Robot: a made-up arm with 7 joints.
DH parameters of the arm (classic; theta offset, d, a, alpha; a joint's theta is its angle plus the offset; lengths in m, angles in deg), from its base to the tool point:
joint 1: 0 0.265 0 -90
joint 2: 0 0 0 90
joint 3: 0 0.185 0.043 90
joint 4: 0 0 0.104 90
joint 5: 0 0.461 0 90
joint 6: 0 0 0.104 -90
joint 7: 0 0.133 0 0
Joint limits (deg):
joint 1: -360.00..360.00
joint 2: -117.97..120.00
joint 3: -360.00..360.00
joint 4: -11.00..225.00
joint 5: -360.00..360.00
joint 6: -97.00..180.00
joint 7: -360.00..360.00
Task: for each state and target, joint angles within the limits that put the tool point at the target. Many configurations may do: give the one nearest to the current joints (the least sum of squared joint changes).
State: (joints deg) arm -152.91 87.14 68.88 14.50 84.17 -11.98 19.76
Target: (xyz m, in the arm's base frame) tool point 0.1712 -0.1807 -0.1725
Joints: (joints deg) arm -158.62 68.94 49.88 28.56 81.79 -17.56 19.76
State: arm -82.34 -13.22 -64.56 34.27 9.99 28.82 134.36
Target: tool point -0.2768 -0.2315 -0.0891
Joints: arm -85.09 -12.21 -66.56 16.18 10.05 36.75 134.36
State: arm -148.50 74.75 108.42 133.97 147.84 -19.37 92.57
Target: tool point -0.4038 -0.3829 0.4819
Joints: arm -179.02 74.93 115.90 134.26 154.37 -62.46 92.57
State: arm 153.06 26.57 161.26 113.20 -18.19 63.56 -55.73
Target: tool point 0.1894 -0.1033 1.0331
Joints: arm 160.08 22.84 177.33 127.43 -17.74 48.64 -55.73
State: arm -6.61 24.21 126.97 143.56 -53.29 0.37 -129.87
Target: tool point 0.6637 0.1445 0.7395
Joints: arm -1.51 62.95 117.55 153.26 -45.14 21.61 -129.87
